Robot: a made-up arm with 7 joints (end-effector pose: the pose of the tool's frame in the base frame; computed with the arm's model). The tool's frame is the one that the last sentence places. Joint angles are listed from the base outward.
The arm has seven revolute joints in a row. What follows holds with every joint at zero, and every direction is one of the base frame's.
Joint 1 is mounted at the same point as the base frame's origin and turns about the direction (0.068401, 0.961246, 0.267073), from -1.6 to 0.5 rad.
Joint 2 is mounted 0.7 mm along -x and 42.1 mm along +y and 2.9 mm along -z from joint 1 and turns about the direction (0.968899, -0.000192, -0.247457), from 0 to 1.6 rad.
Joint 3 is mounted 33.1 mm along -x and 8.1 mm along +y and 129.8 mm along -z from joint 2 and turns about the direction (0.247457, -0.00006, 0.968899), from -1.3 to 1.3 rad.
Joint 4 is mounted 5.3 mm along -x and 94.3 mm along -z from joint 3 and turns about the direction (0.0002, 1, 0.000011), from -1.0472 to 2.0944 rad.
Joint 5 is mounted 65.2 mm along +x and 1.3 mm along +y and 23.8 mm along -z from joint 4 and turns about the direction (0.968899, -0.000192, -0.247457), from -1.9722 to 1.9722 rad.
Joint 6 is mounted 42.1 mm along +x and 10.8 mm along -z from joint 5 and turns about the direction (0.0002, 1, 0.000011), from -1.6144 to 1.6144 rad.
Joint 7 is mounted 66.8 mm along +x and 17.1 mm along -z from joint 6 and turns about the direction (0.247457, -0.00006, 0.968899), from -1.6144 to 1.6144 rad.
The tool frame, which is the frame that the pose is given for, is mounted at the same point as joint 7; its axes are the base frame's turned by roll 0, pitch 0.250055 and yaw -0.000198 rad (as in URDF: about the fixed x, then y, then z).
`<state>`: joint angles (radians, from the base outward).
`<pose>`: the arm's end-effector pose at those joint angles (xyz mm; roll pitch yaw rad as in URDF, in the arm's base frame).
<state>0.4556 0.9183 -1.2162 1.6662 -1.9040 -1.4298 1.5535</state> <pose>-105.9 347.5 -147.0 0.3703 -1.2074 1.8345</pose>
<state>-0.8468 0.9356 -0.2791 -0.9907 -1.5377 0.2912 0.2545</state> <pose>156.1 48.7 -9.9 -0.0460 -0.3153 -1.2109</pose>
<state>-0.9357 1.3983 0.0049 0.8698 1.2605 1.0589 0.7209</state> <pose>167.4 370.2 77.9 1.6448 -1.4631 1.7565</pose>
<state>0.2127 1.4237 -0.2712 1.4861 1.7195 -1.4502 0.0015</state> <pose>-76.0 376.5 -90.4 -1.4524 0.7127 -3.1009</pose>
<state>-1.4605 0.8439 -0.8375 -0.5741 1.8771 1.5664 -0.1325</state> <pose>196.1 68.4 80.1 -0.5401 -1.1806 2.1685</pose>
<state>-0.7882 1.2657 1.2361 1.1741 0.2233 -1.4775 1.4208</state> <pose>116.5 358.2 47.9 -1.6300 -0.1869 2.8682</pose>
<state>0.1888 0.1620 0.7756 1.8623 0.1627 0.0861 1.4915</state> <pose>-201.8 80.0 -345.6 2.1929 -0.2763 2.2170</pose>
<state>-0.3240 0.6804 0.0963 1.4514 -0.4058 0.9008 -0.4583</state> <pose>26.1 271.4 -315.7 2.9346 1.2328 -2.6423</pose>
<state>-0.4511 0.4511 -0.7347 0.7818 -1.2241 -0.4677 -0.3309</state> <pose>203.3 108.4 -315.1 -0.4847 0.2557 -0.3741</pose>
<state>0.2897 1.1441 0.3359 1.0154 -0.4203 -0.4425 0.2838</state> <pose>21.6 406.8 -129.9 1.0441 -0.0478 1.0069</pose>
